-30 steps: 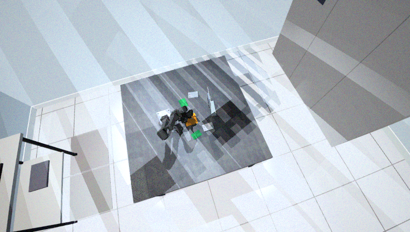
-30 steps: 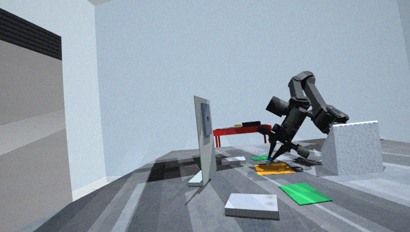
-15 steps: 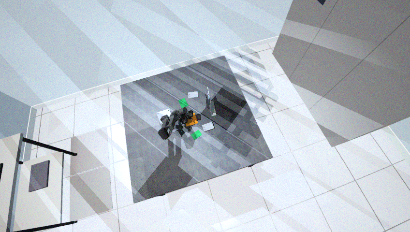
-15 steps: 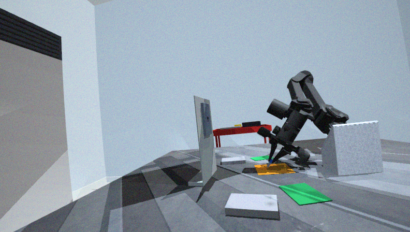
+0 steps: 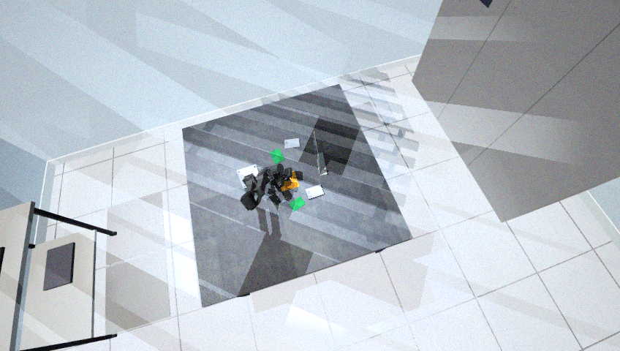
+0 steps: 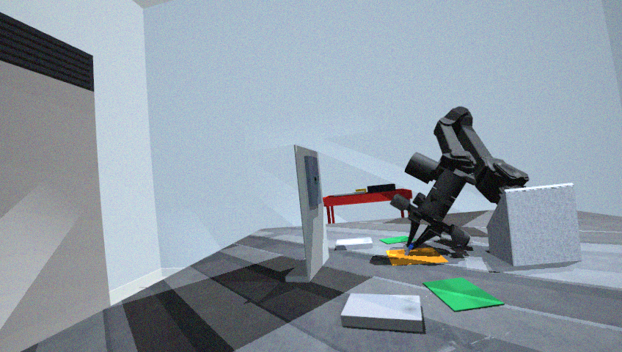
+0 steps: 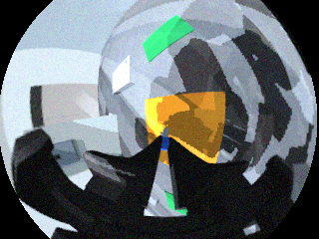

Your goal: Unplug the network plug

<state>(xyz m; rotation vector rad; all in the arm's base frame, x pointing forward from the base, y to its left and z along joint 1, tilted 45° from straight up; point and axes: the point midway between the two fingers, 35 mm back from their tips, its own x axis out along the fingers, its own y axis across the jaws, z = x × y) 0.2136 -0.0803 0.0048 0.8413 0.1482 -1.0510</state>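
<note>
The blue plug is right at my gripper tip. From my gripper tip the other things lie so: orange square 20 mm below, 10 mm behind; then upright grey panel 230 mm ahead, 110 mm above, 40 mm to the left.
</note>
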